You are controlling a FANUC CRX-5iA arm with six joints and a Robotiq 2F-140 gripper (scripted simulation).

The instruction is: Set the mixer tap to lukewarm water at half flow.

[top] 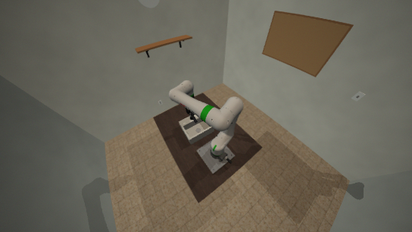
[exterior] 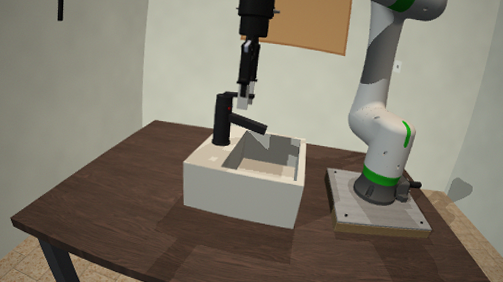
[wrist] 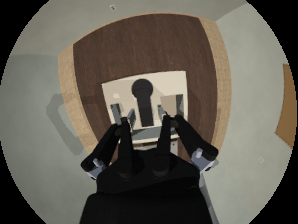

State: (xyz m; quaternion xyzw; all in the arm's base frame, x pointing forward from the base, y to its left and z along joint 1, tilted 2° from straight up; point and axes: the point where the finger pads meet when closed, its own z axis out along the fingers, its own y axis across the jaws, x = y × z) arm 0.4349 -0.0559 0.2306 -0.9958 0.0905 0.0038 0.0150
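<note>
Right now my hand is 2 cm short of the lever. From my hand the other things lie so: black mixer tap (4 cm ahead, 1 cm to the right, 5 cm below); then white sink basin (6 cm behind, 1 cm to the left, 24 cm below).
</note>
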